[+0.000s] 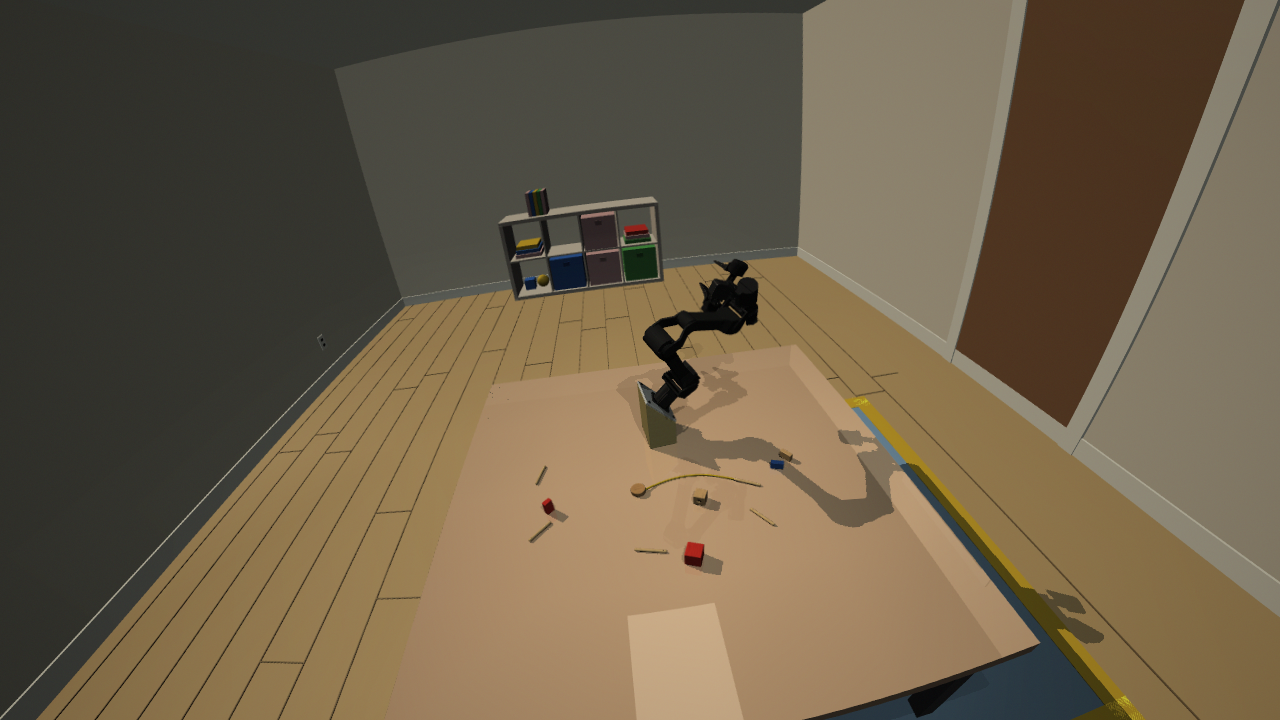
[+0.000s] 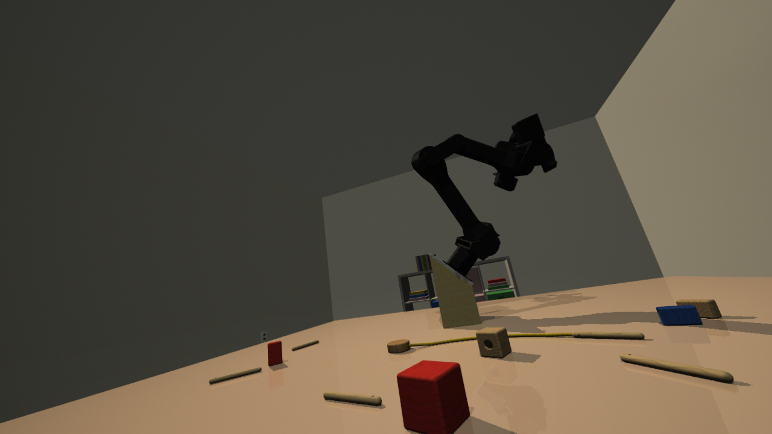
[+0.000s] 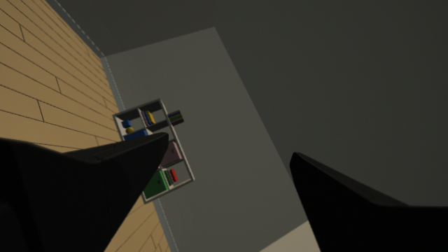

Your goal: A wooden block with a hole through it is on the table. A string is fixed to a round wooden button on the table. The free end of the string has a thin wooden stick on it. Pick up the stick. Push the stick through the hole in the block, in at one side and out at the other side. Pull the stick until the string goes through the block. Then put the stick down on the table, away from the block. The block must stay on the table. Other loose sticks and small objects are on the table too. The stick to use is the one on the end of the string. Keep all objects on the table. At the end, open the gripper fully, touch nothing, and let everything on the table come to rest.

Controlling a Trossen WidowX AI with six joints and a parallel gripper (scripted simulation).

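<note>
Right now the blue block is 440 mm below my gripper tip, 410 mm ahead of it and 120 mm to the left of it. From my gripper tip the other things lie so: wooden block 490 mm ahead, 440 mm below, 110 mm to the right; then thin wooden stick 450 mm below, 440 mm ahead, 10 mm to the left; then round wooden button 450 mm below, 440 mm ahead, 270 mm to the right.
</note>
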